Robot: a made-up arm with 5 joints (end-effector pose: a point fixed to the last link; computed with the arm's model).
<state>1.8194 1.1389 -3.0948 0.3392 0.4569</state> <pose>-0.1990 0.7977 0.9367 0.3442 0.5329 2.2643</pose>
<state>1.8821 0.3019 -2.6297 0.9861 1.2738</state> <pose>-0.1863 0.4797 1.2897 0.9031 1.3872 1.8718</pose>
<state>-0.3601 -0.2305 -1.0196 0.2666 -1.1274</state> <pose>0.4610 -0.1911 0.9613 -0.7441 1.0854 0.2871</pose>
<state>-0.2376 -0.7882 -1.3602 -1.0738 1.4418</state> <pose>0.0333 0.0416 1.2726 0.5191 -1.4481 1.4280</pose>
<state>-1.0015 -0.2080 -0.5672 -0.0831 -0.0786</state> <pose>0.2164 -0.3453 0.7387 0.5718 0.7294 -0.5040</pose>
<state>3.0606 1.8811 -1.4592 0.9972 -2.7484</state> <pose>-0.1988 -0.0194 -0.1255 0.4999 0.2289 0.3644</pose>
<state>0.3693 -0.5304 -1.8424 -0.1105 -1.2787</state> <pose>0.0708 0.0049 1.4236 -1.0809 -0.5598 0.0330</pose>
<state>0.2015 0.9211 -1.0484 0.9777 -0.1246</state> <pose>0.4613 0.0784 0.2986 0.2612 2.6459 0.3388</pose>
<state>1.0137 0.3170 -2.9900 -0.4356 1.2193</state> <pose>0.1279 0.2608 1.4172 1.4199 -1.0661 2.1411</pose>
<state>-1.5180 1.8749 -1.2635 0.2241 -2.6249</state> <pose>0.0525 -0.2111 -0.1132 -0.0661 1.2223 1.6983</pose>
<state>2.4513 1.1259 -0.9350 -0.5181 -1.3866</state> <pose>-0.3720 0.3349 0.2417 1.9906 0.5041 -1.6894</pose>
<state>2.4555 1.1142 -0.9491 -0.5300 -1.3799</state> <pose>-0.3814 0.3401 0.2506 1.9842 0.5339 -1.7250</pose>
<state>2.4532 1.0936 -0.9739 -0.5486 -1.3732</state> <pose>-0.3945 0.3526 0.2668 1.9760 0.5811 -1.7876</pose>
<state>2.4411 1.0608 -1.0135 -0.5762 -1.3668</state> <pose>-0.4112 0.3753 0.2942 1.9640 0.6532 -1.8867</pose>
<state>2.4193 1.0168 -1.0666 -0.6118 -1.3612</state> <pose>-0.4283 0.4070 0.3342 1.9456 0.7507 -2.0177</pose>
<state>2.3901 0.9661 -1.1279 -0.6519 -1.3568</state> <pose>-0.4415 0.4434 0.3846 1.9197 0.8675 -2.1656</pose>
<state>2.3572 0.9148 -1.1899 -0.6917 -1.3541</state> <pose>-0.4476 0.4789 0.4397 -1.8847 -0.9906 2.3058</pose>
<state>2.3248 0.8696 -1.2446 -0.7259 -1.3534</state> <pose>-0.4464 0.5090 0.4910 -1.7276 -1.0315 2.2619</pose>
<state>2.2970 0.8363 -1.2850 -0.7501 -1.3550</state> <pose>-0.4405 0.5309 0.5302 -1.6188 -1.0573 2.2190</pose>
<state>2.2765 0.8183 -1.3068 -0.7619 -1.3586</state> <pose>-0.4333 0.5444 0.5518 -1.5657 -1.0675 2.1883</pose>
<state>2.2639 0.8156 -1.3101 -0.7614 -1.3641</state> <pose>-0.4272 0.5506 0.5550 -1.5653 -1.0636 2.1744</pose>
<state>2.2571 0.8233 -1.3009 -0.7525 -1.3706</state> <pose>-0.4223 0.5520 0.5457 -1.5995 -1.0503 2.1732</pose>
